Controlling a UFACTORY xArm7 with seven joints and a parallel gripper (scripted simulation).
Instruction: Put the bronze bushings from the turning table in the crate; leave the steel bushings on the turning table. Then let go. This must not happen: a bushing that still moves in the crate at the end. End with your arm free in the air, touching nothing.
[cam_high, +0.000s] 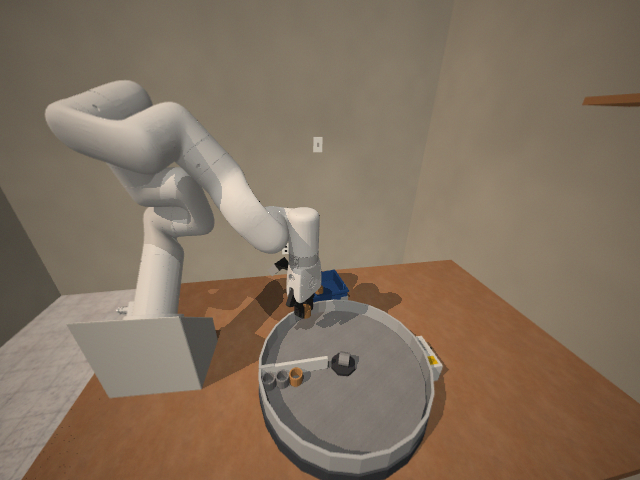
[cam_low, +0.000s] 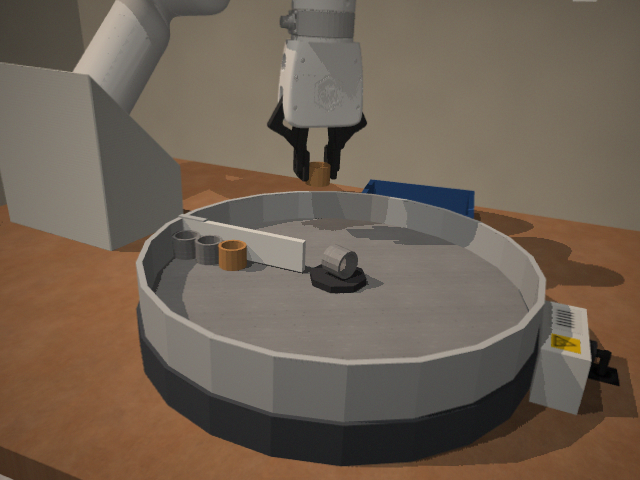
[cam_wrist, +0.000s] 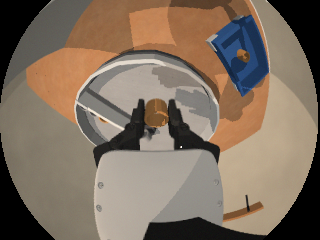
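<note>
Right now the blue crate is 240 mm to the left of my hand, 120 mm below it and 80 mm ahead of it. Also, from my hand: turning table 120 mm to the right, 100 mm below, 90 mm ahead.
</note>
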